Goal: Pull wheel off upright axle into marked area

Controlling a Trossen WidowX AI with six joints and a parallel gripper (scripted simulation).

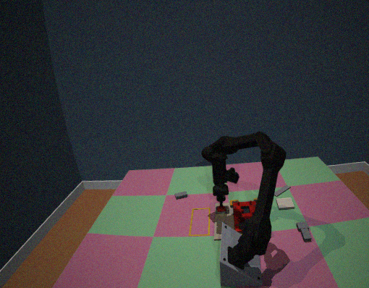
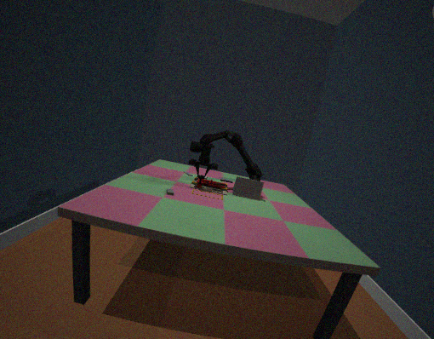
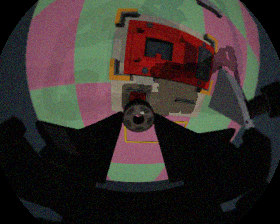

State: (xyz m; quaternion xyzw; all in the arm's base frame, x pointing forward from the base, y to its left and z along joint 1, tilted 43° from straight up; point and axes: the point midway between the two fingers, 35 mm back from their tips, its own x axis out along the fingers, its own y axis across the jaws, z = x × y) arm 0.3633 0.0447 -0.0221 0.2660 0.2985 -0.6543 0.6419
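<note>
Now: gripper tip 4 cm above the upright axle. The rest, counted from my gripper tip: dark wheel right at my gripper tip.
</note>
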